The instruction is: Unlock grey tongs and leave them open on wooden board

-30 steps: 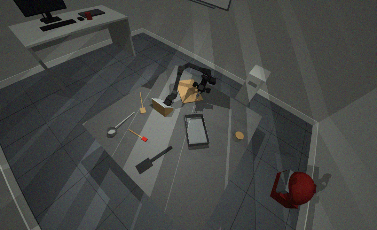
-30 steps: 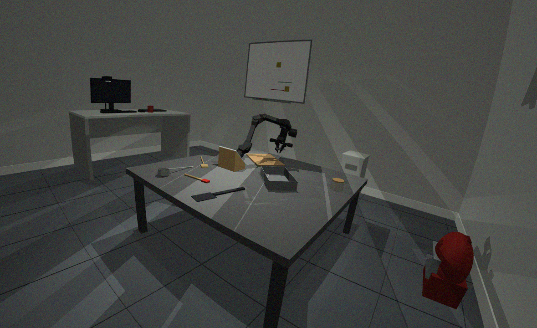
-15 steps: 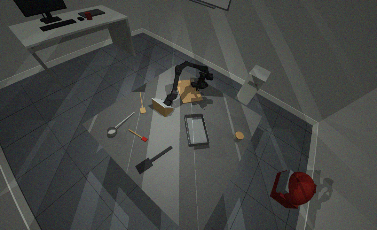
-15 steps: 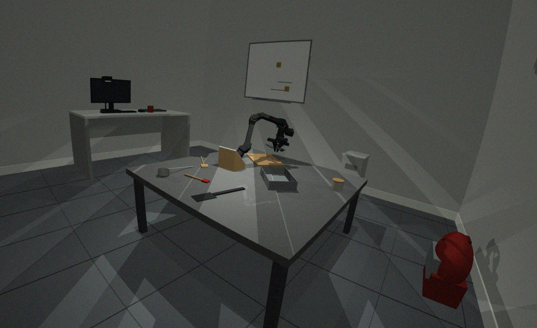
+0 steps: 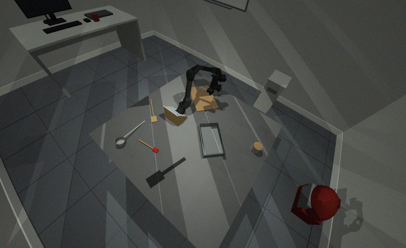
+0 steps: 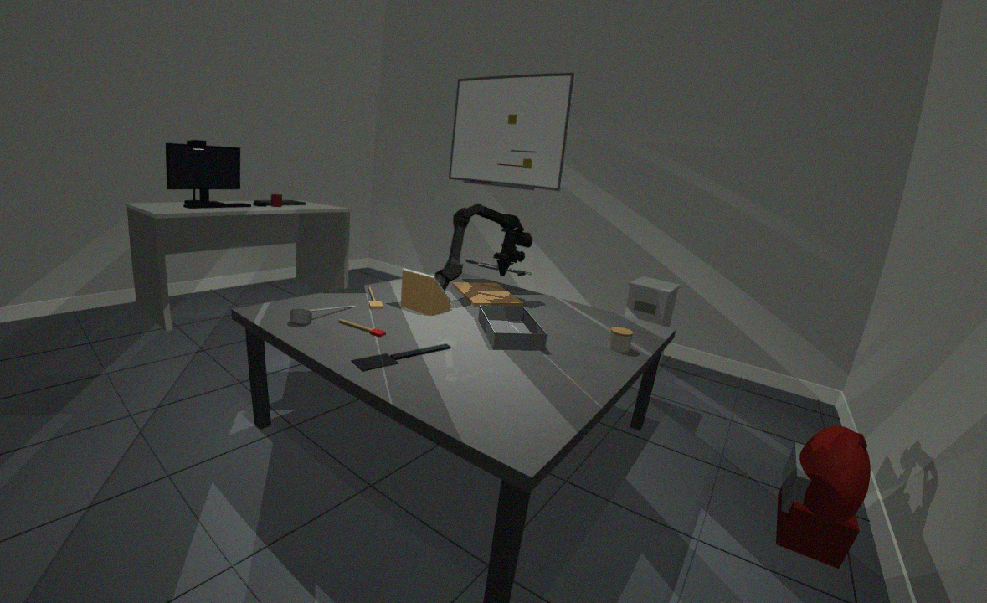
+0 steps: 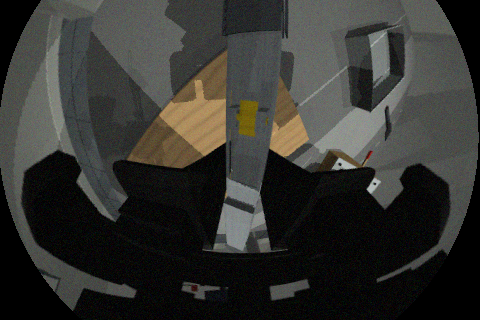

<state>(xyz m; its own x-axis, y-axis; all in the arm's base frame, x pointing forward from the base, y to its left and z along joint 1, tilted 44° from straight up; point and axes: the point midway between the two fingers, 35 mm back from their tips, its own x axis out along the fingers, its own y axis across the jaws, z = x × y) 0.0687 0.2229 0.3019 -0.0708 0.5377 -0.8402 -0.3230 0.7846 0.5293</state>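
Now: gripper tip 3 cm short of the yellow lock piece, 2 cm to the right of it and 3 cm below it. Also, from my gripper tip: red-tipped spatula (74 cm to the right, 11 cm below); wooden board (9 cm behind, 1 cm to the left, 10 cm below); roasting tin (31 cm ahead, 34 cm to the right, 8 cm below).
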